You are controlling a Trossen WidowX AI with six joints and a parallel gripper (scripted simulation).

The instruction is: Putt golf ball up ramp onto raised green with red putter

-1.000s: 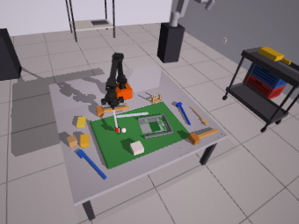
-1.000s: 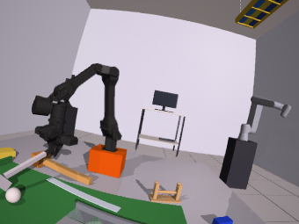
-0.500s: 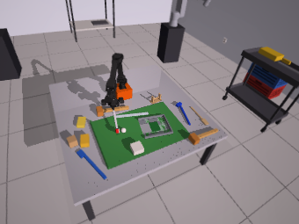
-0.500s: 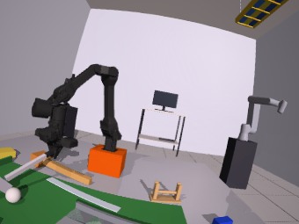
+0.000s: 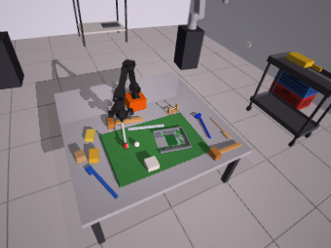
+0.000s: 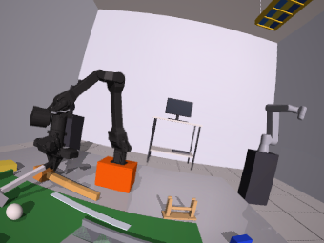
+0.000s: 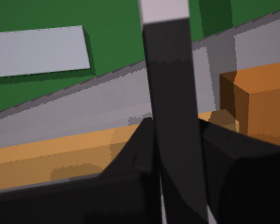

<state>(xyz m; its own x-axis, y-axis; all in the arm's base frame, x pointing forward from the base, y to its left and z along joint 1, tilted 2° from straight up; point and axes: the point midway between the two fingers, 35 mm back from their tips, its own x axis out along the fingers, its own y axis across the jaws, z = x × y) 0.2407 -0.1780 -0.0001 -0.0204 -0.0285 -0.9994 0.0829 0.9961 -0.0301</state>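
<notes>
Right now my gripper tip is 120 mm short of the red-headed putter and 10 mm to the left of it. Also, from my gripper tip: white golf ball 230 mm ahead, 60 mm to the left, 50 mm below; green mat 240 mm ahead, 200 mm to the left, 70 mm below; white cube 430 mm ahead, 110 mm to the left, 50 mm below.
</notes>
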